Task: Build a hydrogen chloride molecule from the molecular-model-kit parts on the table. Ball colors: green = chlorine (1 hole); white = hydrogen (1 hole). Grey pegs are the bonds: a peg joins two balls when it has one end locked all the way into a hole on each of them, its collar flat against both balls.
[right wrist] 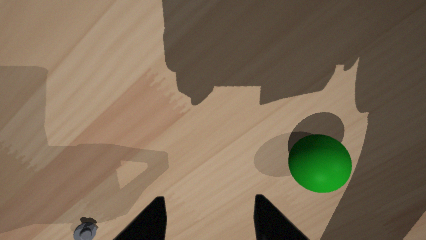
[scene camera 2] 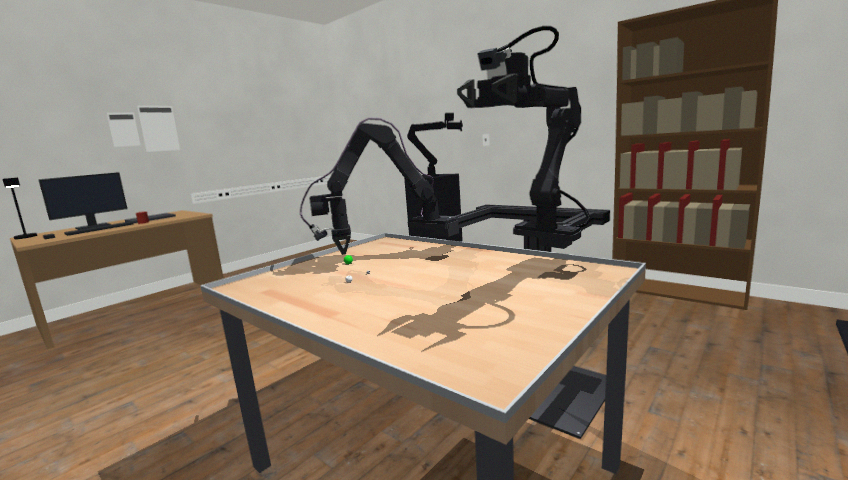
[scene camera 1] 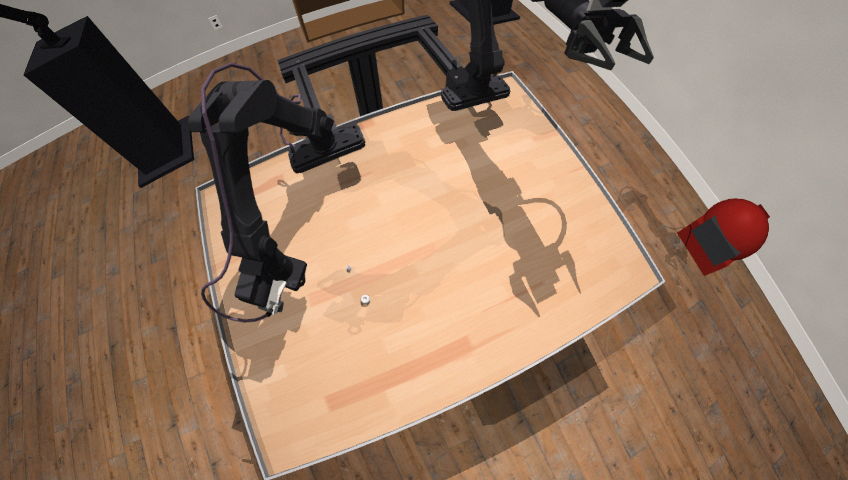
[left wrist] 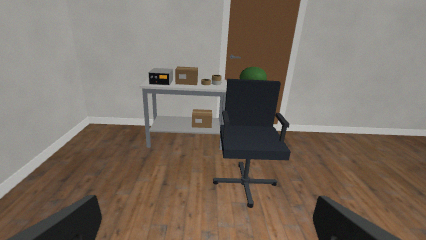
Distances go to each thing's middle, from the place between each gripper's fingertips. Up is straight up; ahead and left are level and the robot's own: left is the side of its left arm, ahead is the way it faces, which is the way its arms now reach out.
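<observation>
From my right hand (scene camera 1: 297,280), the green ball (right wrist: 319,163) is 50 mm below, 50 mm behind and 40 mm to the right. Measured from my left hand (scene camera 1: 633,63) instead, the green ball is 530 mm below, 150 mm behind and 710 mm to the right.
</observation>
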